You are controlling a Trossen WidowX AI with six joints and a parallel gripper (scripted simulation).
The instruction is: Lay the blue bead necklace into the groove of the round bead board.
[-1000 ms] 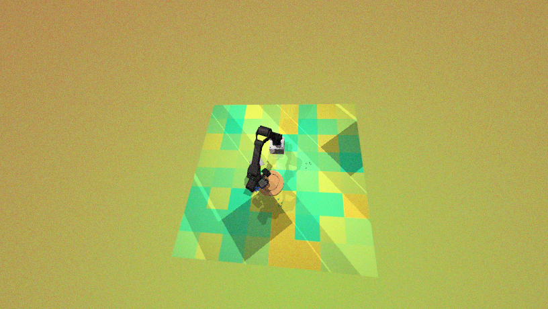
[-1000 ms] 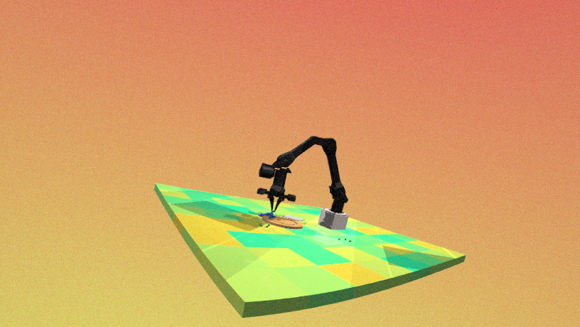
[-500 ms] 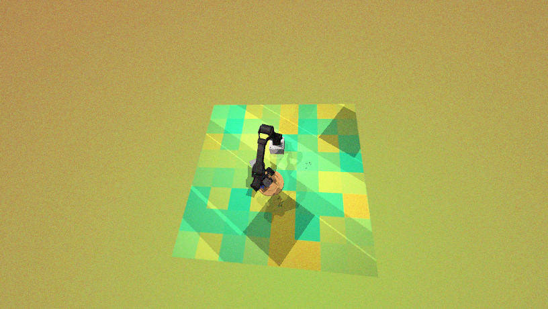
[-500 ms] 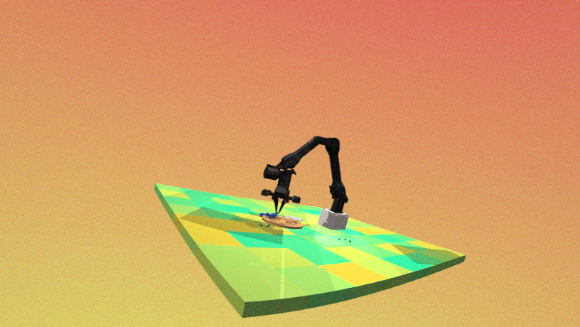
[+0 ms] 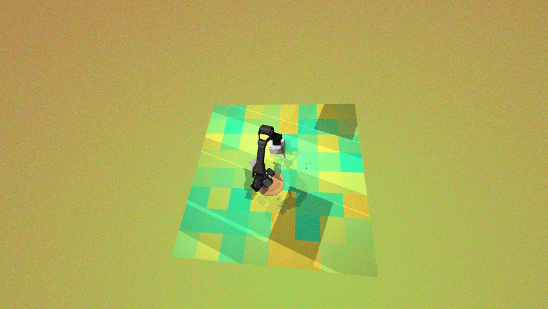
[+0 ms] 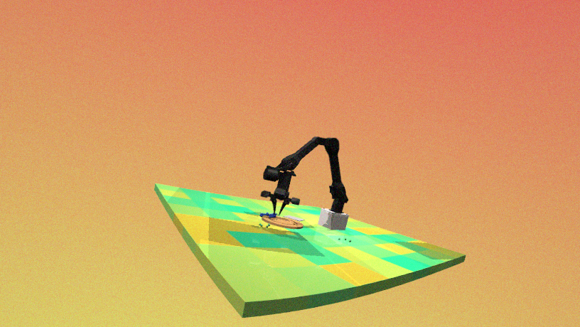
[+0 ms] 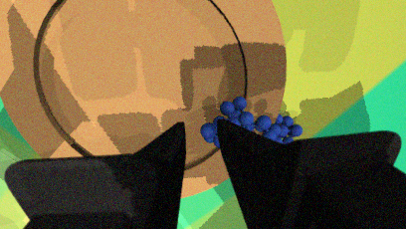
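Right now the round bead board is 40 mm to the left of my gripper tip, 20 mm below it and 10 mm behind it. Round my gripper tip: flat grey piece (190 mm behind, 70 mm to the right, 30 mm below).
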